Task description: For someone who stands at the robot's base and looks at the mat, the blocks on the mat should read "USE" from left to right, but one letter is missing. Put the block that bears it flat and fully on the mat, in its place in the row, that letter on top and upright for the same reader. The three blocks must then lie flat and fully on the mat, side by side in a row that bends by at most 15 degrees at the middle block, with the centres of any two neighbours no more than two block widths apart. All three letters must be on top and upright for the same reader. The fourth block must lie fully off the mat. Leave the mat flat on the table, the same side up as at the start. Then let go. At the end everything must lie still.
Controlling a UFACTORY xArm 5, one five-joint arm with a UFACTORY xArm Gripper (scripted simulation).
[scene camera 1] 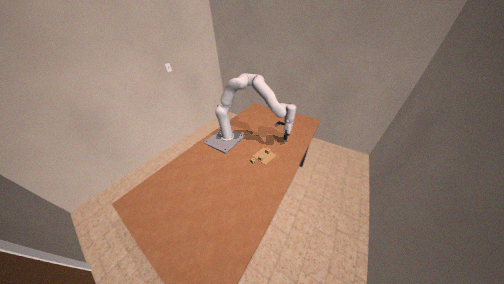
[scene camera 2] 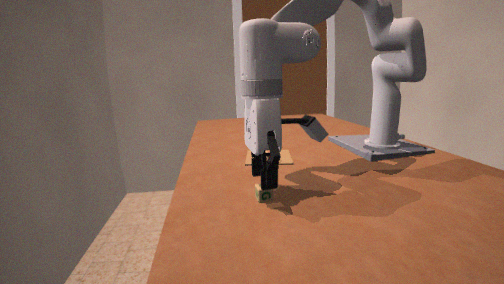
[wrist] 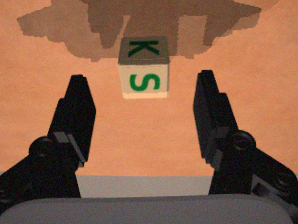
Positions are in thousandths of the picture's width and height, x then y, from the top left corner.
Labels:
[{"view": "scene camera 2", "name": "my gripper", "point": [525, 639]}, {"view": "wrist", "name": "my gripper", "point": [482, 404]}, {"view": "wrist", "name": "block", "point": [485, 292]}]

